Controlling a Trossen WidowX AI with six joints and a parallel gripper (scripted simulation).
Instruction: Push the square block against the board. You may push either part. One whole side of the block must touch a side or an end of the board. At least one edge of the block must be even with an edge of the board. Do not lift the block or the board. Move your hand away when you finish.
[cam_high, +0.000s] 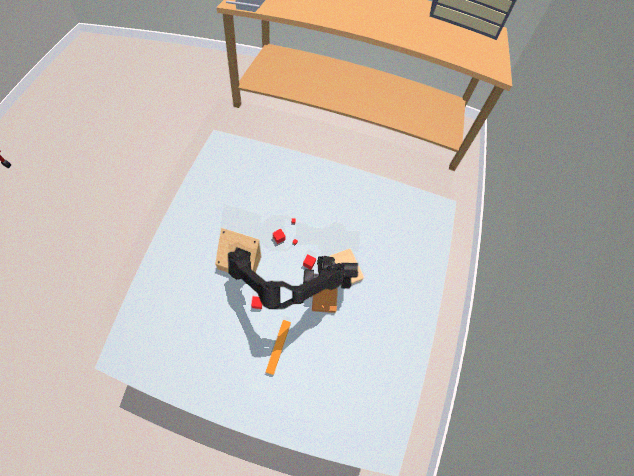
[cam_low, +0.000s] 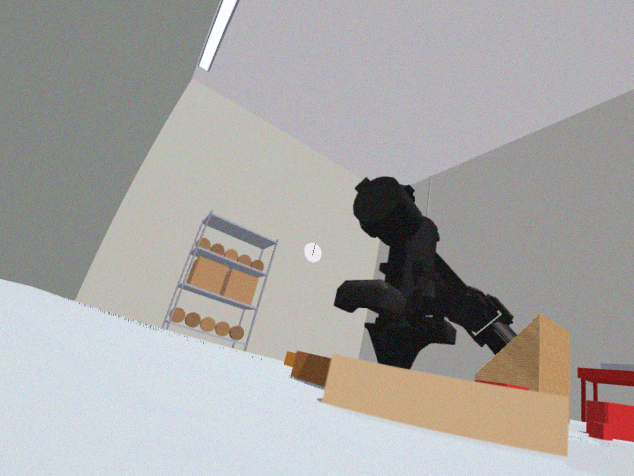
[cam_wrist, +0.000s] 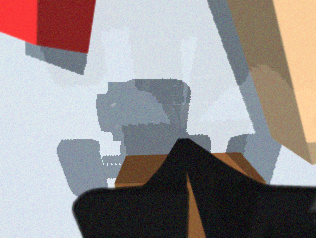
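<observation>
Right now my gripper tip is 6 cm to the left of the orange square block, 2 cm short of it and 1 cm below it. Also, from my gripper tip: orange board 31 cm to the right, 9 cm behind, 1 cm above; then pale tan slab 10 cm to the left, 6 cm ahead, 1 cm above.
</observation>
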